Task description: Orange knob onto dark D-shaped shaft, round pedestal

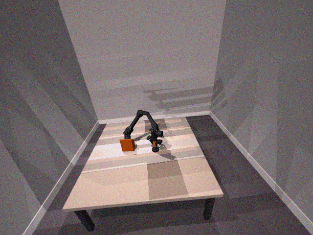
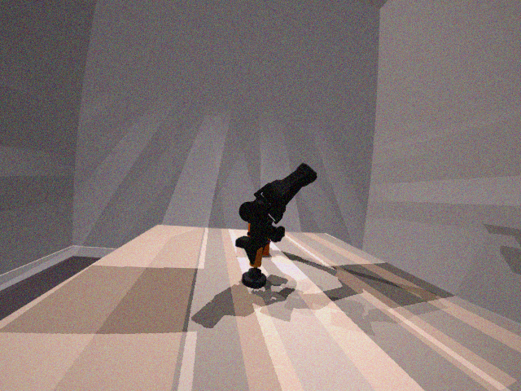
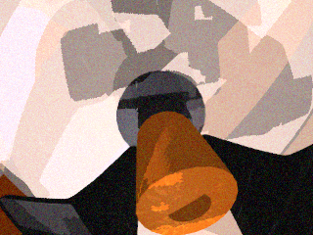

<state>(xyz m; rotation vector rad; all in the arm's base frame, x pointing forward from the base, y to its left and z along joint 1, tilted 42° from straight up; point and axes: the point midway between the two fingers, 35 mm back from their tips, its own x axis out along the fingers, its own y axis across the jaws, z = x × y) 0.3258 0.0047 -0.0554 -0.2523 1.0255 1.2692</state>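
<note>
The orange knob is 20 mm above my gripper tip. From my gripper tip the other things lie so: pedestal: 40 mm below.
</note>
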